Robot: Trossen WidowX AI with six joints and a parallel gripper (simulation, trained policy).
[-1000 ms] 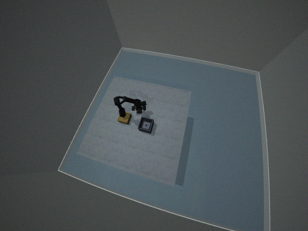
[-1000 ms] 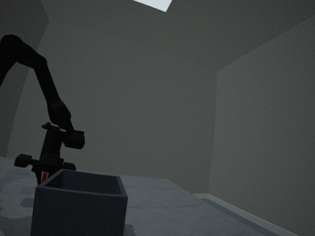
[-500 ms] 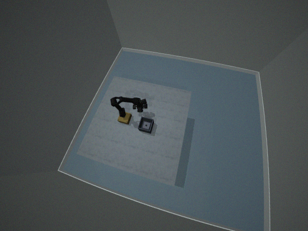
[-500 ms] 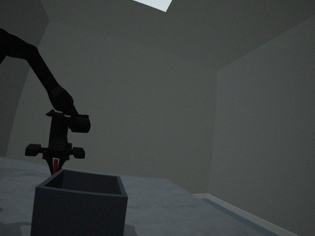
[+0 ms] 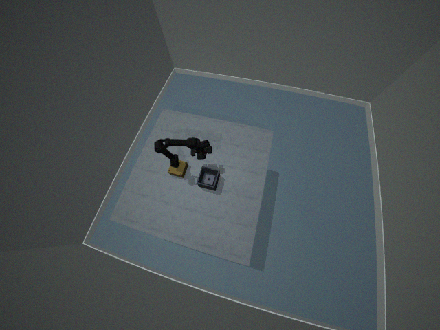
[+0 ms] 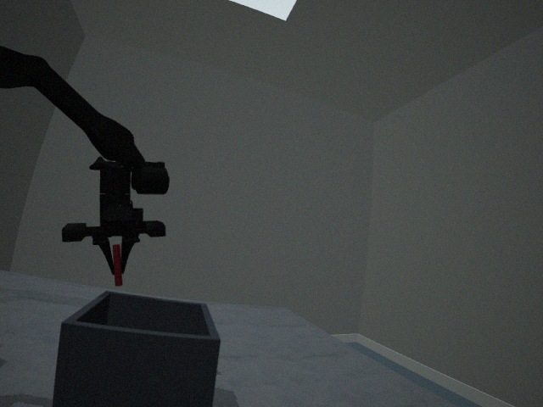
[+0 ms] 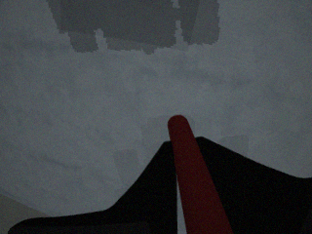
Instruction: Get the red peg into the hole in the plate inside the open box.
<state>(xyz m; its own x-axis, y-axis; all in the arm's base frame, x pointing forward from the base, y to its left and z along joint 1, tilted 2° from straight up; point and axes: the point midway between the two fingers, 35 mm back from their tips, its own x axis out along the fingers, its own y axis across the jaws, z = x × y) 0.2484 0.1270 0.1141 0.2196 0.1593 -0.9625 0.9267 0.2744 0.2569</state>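
Now: the pale plate 19 cm to the right of my gripper tip, 10 cm below it and 9 cm ahead of it. From my gripper tip the other things lie so: red peg: 2 cm above.
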